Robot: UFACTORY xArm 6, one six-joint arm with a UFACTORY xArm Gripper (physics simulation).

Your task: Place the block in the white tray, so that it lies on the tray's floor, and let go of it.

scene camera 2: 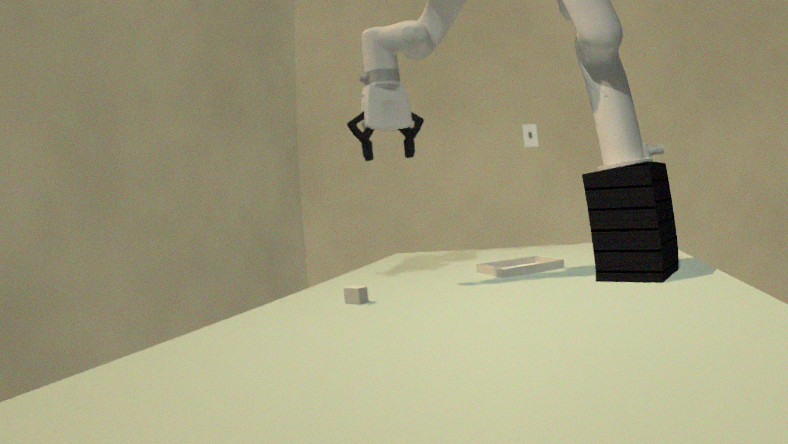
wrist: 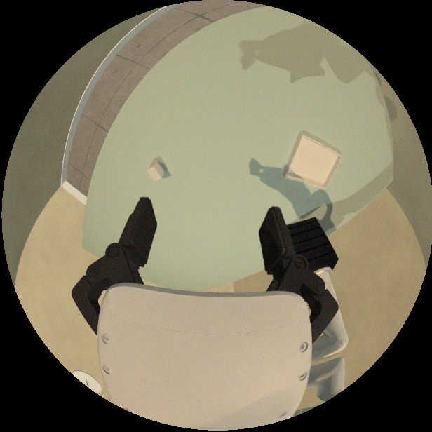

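Where they show: gripper, fingertip midpoint: [scene camera 2: 389, 158]; arm's base, origin of the base link: [scene camera 2: 625, 168].
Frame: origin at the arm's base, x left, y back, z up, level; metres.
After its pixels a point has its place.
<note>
A small pale block [scene camera 2: 355, 295] @[x 0.081, y -0.547, z -0.200 m] [wrist: 156, 170] sits on the pale green table, apart from the tray. The white tray, which looks pale pinkish, [scene camera 2: 523, 270] @[x -0.136, y -0.220, z -0.207 m] [wrist: 313, 160] lies flat on the table, nearer the arm's base; its floor shows bare in the wrist view. My gripper [scene camera 2: 388, 158] @[x -0.094, y -0.491, z 0.052 m] [wrist: 208, 214] is open, points down and hangs high above the table with nothing between its fingers. In the wrist view the block shows beyond the left fingertip and the tray beyond the right one.
The black ribbed pedestal [scene camera 2: 625, 228] @[x 0.070, y -0.032, z -0.115 m] [wrist: 312, 242] of the arm stands beside the tray. The table [scene camera 2: 413, 364] @[x 0.445, y -0.405, z -0.218 m] [wrist: 215, 125] has a long edge on the block's side, with tiled floor [wrist: 107, 95] beyond it. Walls stand behind, and arm shadows fall near the tray.
</note>
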